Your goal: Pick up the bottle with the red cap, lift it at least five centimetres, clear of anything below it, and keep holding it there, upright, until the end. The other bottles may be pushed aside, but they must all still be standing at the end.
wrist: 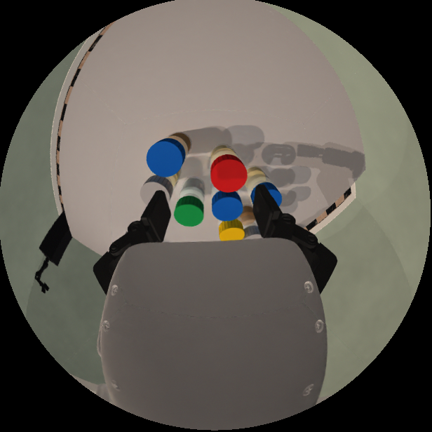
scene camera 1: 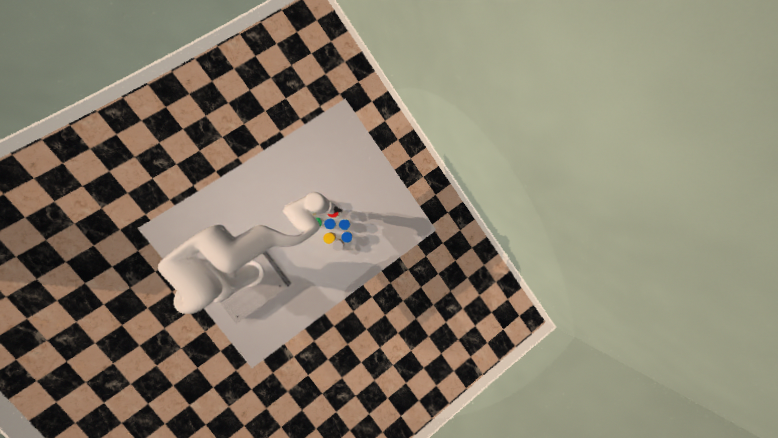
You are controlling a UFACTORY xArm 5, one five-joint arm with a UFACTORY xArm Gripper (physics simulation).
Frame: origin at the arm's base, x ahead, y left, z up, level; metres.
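Seen in the pictures: arm's base at its link origin: (scene camera 1: 250,273).
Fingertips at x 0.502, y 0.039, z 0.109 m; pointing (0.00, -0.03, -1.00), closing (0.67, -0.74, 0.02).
Offsets run from my fingertips to a thing's top centre. Level surfaces: height alone.
The bottle with the red cap {0.029 m right, 0.009 m ahead, 0.072 m down} (scene camera 1: 333,214) (wrist: 228,173) stands upright on the light table, partly hidden by the wrist in the scene view. In the wrist view it is beyond my fingertips, right of the middle between them. My gripper (wrist: 210,199) is open, with nothing between its fingers. A blue-capped bottle {0.069 m right, 0.039 m back, 0.072 m down} (scene camera 1: 329,223) (wrist: 227,206) stands just below the red cap in the wrist view, and a green-capped bottle {0.023 m right, 0.092 m back, 0.072 m down} (scene camera 1: 319,221) (wrist: 189,211) stands to its left. Another blue-capped bottle (wrist: 166,158) is at the upper left, with a grey-capped bottle (wrist: 157,189) below it.
A blue-capped bottle (wrist: 266,195) shows beside the right finger. A yellow-capped bottle {0.126 m right, 0.086 m back, 0.072 m down} (scene camera 1: 329,238) (wrist: 231,230) stands nearer the gripper body. Another blue-capped bottle {0.176 m right, 0.010 m back, 0.072 m down} (scene camera 1: 346,237) stands on the table {0.177 m down} (scene camera 1: 326,146) near it. Long shadows stretch to the right.
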